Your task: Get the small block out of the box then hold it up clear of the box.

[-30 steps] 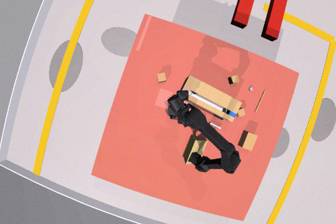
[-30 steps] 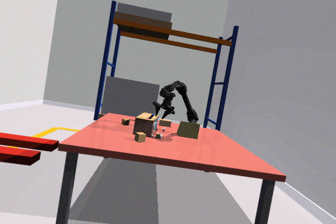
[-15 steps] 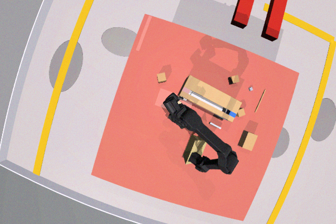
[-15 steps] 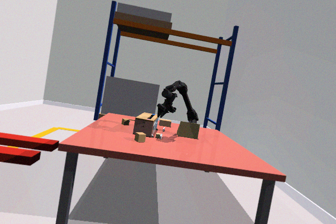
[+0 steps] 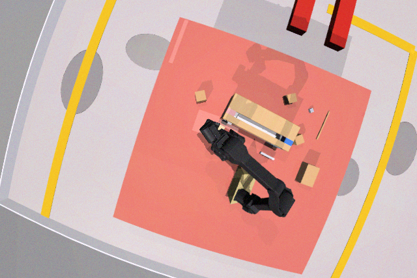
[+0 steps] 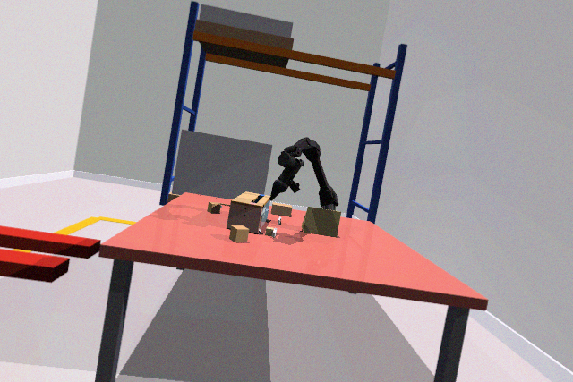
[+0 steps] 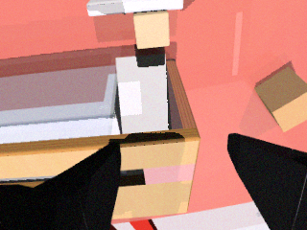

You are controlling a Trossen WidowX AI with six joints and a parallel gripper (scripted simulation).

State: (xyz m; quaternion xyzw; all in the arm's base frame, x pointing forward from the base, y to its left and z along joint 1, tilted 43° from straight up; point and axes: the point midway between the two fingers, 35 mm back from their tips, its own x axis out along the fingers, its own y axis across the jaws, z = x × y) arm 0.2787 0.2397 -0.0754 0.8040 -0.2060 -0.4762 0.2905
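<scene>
My gripper tip is now 1 cm past the tan block and 14 cm above it. Round my gripper tip: carton: 5 cm behind, 58 cm to the right, 13 cm below; grey cube: 30 cm ahead, 45 cm to the right, 15 cm below; clear-fronted box: 6 cm ahead, 17 cm to the right, 10 cm below.
</scene>
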